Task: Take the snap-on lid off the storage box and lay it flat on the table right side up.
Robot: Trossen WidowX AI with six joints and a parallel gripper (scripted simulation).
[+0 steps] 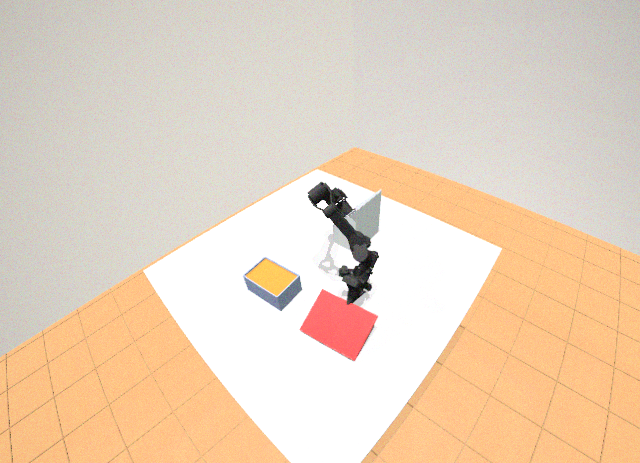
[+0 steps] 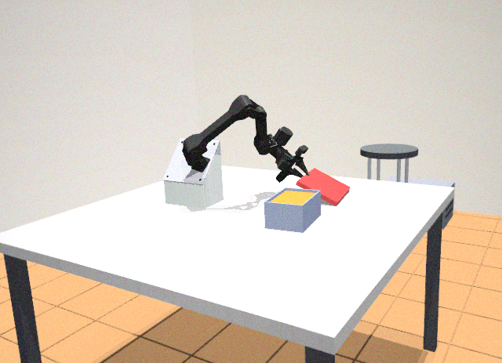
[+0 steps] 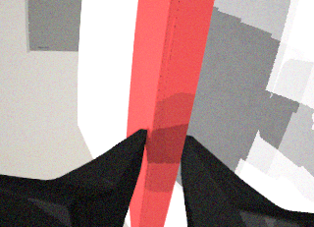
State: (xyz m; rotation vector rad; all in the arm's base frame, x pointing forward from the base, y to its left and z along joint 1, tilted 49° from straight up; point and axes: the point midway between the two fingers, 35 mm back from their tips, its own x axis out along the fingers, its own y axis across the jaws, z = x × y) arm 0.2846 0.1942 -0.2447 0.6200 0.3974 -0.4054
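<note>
The red lid lies 7 cm ahead of my gripper tip, 3 cm below it and 2 cm to the left of it. The rest, counted from my gripper tip: pale blue storage box: 31 cm to the right, 14 cm ahead, 3 cm below.
</note>
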